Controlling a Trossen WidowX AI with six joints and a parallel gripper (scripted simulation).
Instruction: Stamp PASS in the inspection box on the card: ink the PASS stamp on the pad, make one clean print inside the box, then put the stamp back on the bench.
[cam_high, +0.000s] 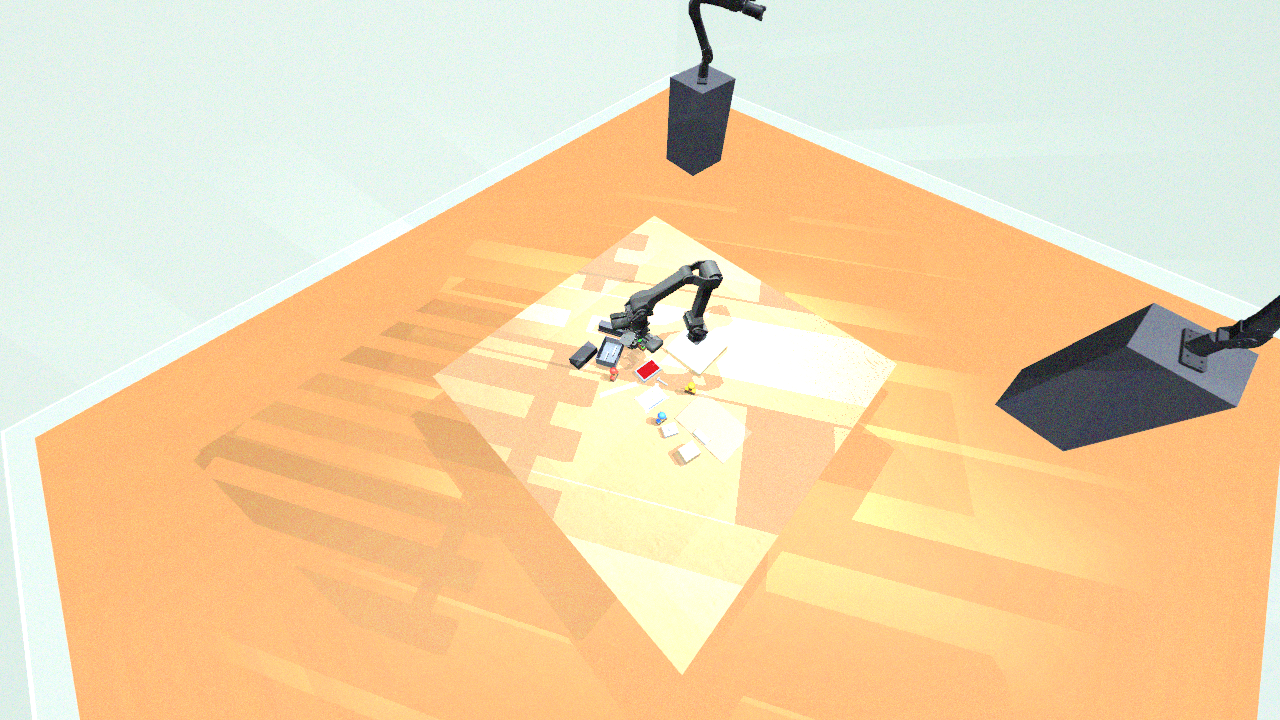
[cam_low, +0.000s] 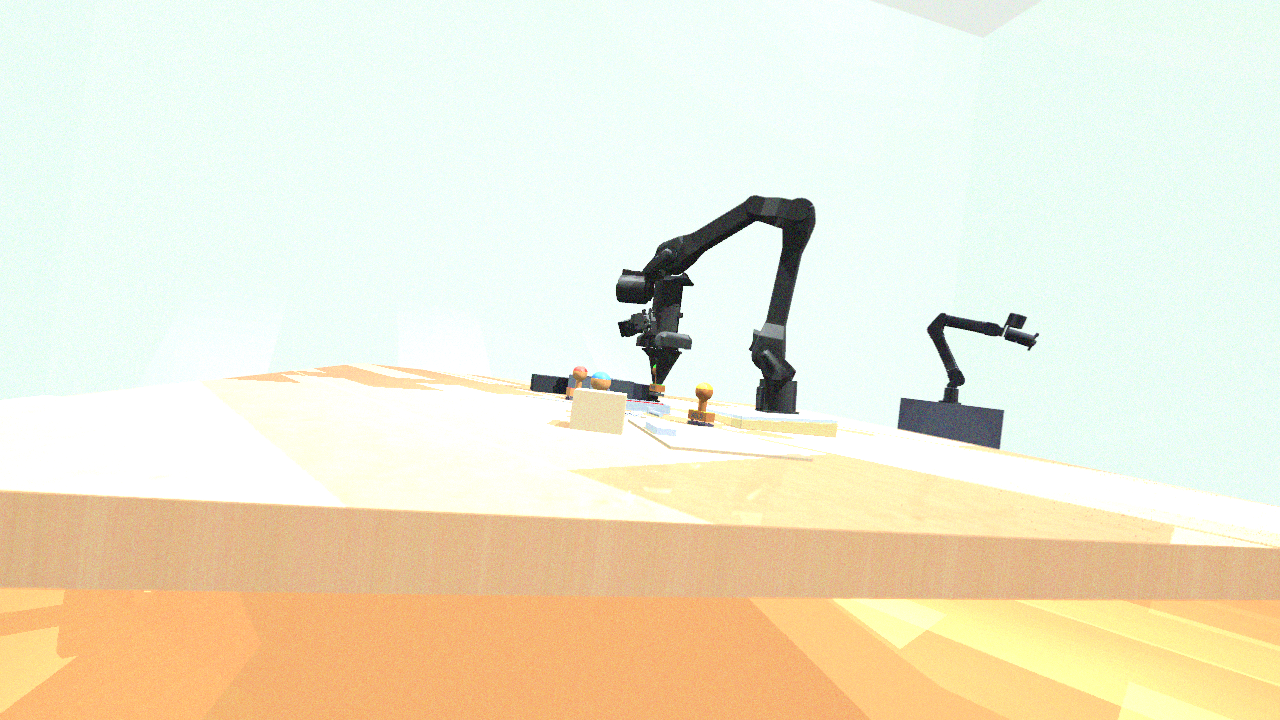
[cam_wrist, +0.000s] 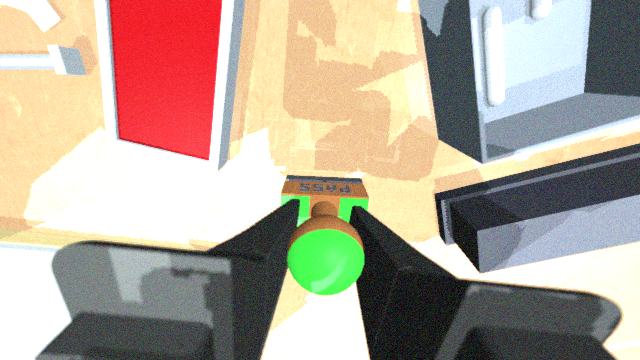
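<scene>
Right now my gripper tip is 90 mm to the right of the red ink pad, 40 mm short of it and 40 mm above it. From my gripper tip the other things lie so: grey tray 110 mm ahead, 70 mm to the right, 40 mm below; red-knobbed fail stamp 160 mm ahead, 30 mm below, 20 mm to the left; white card 190 mm to the left, 100 mm ahead, 50 mm below.
</scene>
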